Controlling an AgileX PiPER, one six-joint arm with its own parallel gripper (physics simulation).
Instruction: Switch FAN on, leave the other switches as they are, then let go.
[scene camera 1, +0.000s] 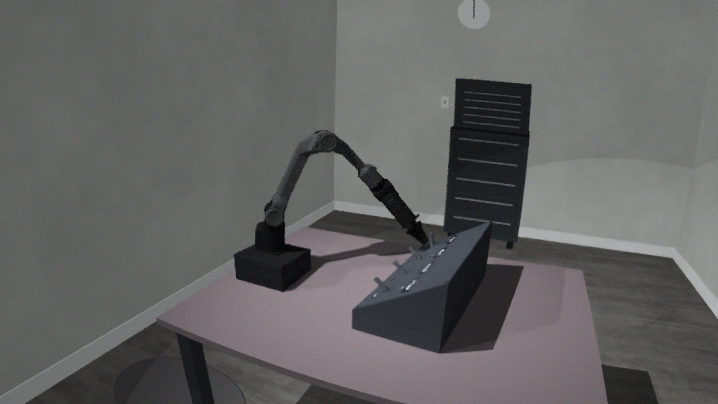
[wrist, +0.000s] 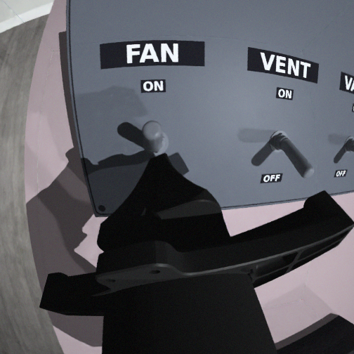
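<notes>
The FAN lever (scene camera 1: 432, 238) (wrist: 152, 131) stands out from the sloped switch panel (scene camera 1: 419, 314) (wrist: 215, 105), its tip leaning up toward the ON label in the wrist view. My gripper (scene camera 1: 427, 244) (wrist: 162, 165) is shut with nothing between its fingertips. The tips are just below the FAN lever's base, on its OFF side, and hide any FAN OFF label. Whether they touch the lever I cannot tell. The VENT lever (scene camera 1: 416, 252) (wrist: 297, 159) leans down toward OFF. A third lever (scene camera 1: 399, 266) (wrist: 344, 152) shows partly at the wrist view's right edge, also pointing down.
A fourth lever (scene camera 1: 381, 283) stands at the panel's near end. The panel rests on the pink table (scene camera 1: 301, 326). The arm's black base block (scene camera 1: 271, 266) is left of the panel. A dark tool cabinet (scene camera 1: 487, 173) stands on the floor behind the table.
</notes>
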